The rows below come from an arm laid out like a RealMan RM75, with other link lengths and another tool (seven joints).
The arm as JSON. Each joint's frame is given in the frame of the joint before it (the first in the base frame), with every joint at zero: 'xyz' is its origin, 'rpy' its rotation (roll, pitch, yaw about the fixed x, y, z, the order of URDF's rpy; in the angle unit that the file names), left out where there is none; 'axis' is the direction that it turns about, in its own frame. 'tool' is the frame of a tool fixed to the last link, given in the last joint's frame.
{
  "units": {
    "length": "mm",
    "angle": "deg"
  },
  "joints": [
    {
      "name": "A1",
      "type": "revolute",
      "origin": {
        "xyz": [
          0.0,
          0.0,
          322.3
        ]
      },
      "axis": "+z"
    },
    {
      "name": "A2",
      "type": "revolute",
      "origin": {
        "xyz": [
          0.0,
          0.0,
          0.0
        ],
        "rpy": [
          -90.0,
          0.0,
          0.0
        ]
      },
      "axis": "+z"
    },
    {
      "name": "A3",
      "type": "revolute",
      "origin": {
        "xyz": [
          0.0,
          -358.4,
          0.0
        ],
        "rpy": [
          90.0,
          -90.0,
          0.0
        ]
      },
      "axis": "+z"
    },
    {
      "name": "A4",
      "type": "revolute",
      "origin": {
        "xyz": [
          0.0,
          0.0,
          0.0
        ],
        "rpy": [
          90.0,
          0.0,
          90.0
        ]
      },
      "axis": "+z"
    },
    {
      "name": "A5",
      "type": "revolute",
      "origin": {
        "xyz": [
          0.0,
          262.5,
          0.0
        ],
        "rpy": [
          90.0,
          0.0,
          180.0
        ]
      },
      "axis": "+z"
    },
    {
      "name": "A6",
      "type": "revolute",
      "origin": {
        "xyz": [
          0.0,
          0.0,
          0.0
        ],
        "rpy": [
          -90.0,
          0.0,
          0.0
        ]
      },
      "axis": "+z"
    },
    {
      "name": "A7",
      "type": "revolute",
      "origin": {
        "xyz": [
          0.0,
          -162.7,
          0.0
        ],
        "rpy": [
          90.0,
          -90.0,
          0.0
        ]
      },
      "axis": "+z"
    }
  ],
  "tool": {
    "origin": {
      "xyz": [
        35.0,
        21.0,
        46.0
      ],
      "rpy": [
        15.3,
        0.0,
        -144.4
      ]
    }
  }
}
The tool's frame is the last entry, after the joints.
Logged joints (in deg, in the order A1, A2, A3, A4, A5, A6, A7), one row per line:
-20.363 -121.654 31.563 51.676 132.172 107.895 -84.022
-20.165 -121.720 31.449 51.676 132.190 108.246 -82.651
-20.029 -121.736 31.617 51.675 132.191 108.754 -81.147
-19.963 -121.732 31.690 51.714 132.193 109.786 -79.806
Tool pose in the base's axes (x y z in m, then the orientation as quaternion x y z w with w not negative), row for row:
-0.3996 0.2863 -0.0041 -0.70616 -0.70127 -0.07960 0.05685
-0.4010 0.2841 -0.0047 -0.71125 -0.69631 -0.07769 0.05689
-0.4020 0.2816 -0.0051 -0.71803 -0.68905 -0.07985 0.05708
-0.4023 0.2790 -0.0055 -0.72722 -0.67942 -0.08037 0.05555
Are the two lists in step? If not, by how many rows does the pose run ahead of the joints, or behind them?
The pose runs 1 row behind the joints: the pose in row i belongs to the joints in row i - 1.
